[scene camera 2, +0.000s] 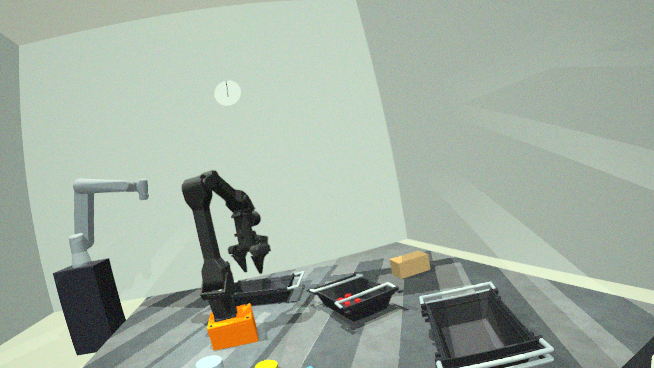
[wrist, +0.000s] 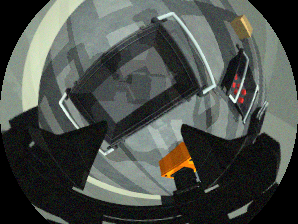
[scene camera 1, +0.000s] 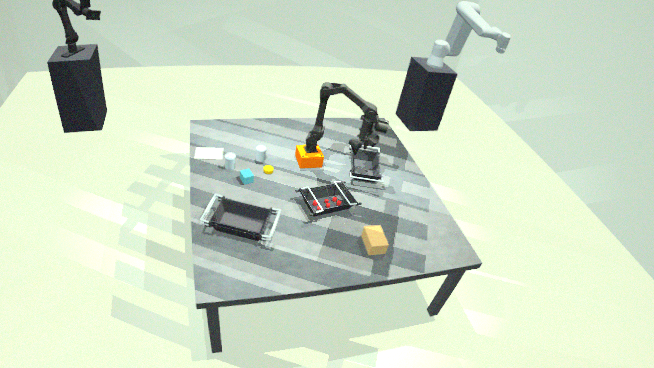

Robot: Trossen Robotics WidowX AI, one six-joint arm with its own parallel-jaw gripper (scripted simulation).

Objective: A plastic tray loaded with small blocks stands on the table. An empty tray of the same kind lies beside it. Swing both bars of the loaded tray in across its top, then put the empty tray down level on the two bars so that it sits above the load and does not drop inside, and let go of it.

Labels:
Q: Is the gripper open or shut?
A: Open.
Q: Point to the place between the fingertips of the gripper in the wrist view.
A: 144, 126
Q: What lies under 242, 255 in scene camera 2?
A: The gripper.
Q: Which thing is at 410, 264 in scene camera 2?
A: A tan box.

